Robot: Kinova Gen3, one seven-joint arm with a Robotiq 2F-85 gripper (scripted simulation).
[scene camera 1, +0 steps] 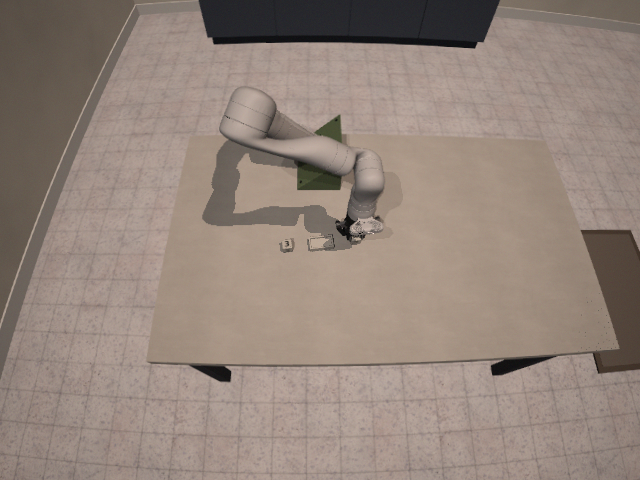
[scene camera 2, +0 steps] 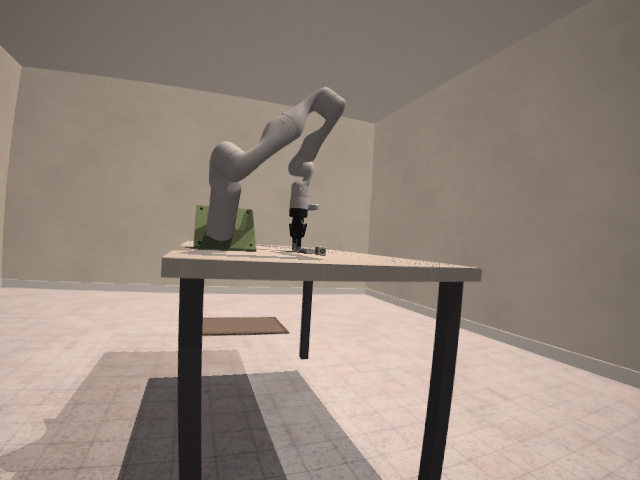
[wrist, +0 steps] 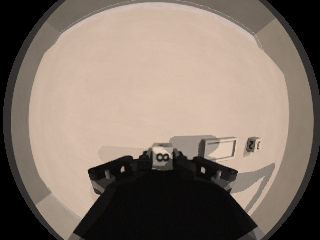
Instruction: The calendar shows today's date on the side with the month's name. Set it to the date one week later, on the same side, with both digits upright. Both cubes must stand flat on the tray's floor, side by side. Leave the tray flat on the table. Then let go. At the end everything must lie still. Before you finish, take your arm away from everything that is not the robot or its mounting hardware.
Note:
In view: the gripper [wrist: 162, 153] and a white tray [wrist: 215, 149].

